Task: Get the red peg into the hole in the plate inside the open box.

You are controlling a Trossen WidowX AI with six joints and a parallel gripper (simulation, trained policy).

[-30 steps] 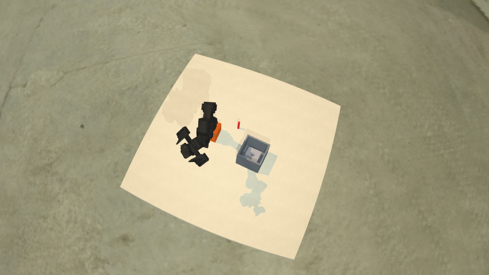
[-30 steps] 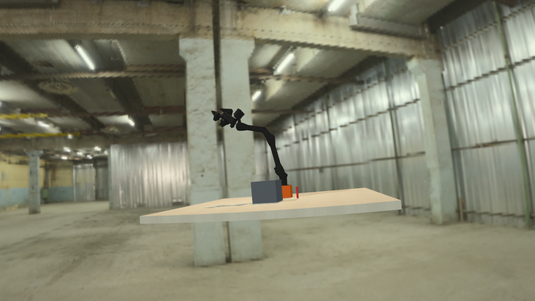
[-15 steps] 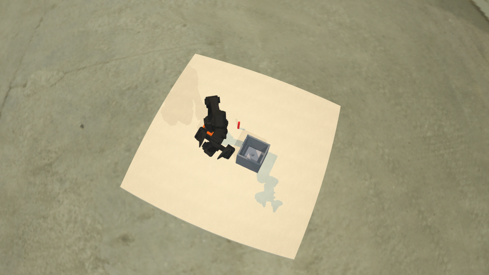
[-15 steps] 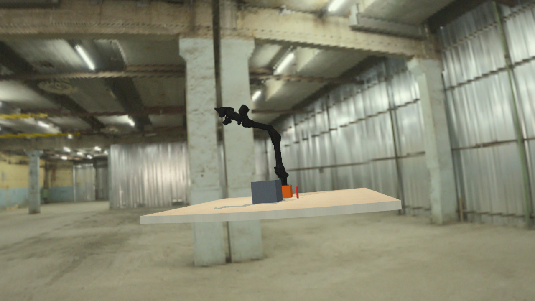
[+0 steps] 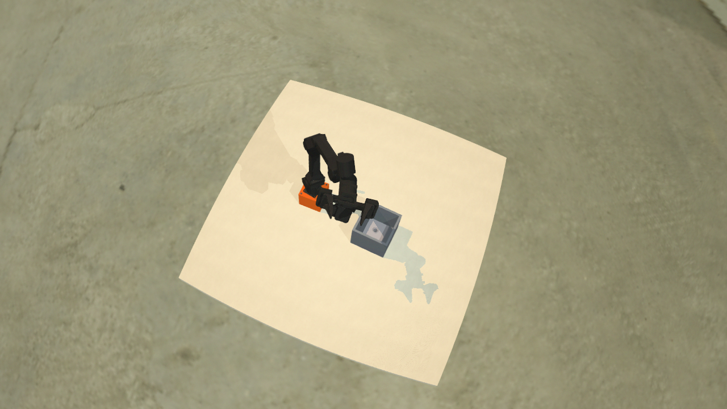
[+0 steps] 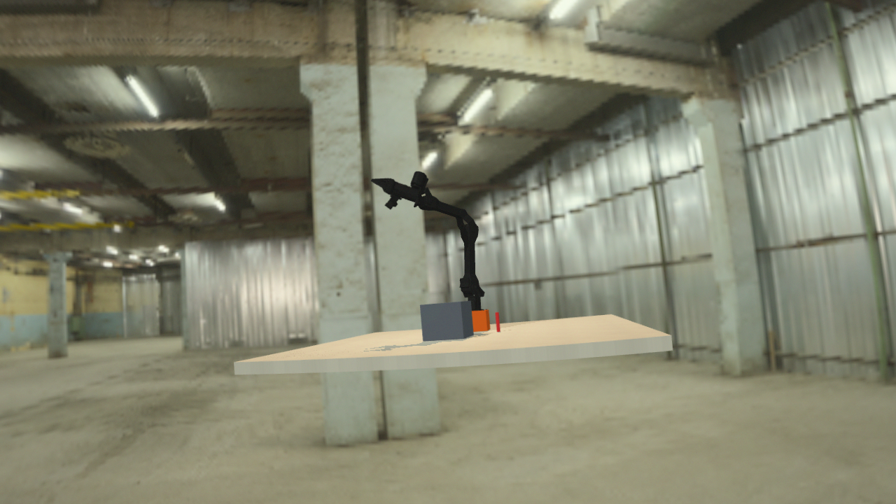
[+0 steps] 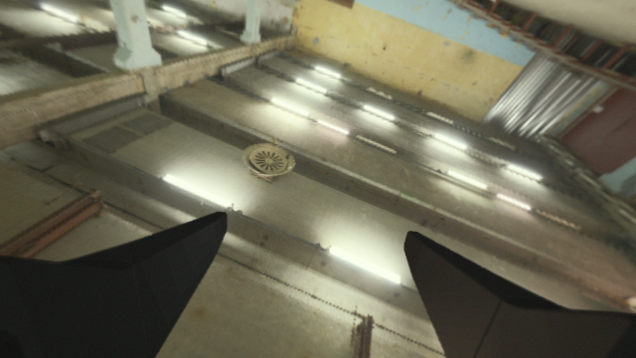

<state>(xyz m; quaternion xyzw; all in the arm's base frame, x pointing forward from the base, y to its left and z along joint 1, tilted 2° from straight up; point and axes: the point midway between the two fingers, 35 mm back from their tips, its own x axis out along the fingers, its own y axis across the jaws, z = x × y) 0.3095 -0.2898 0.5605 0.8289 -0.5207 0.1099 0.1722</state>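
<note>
My gripper tip is now 640 mm above the red peg, 440 mm to the right of it and 180 mm past it. Round my gripper tip: plate 630 mm below, 290 mm to the left, 10 mm ahead.
</note>
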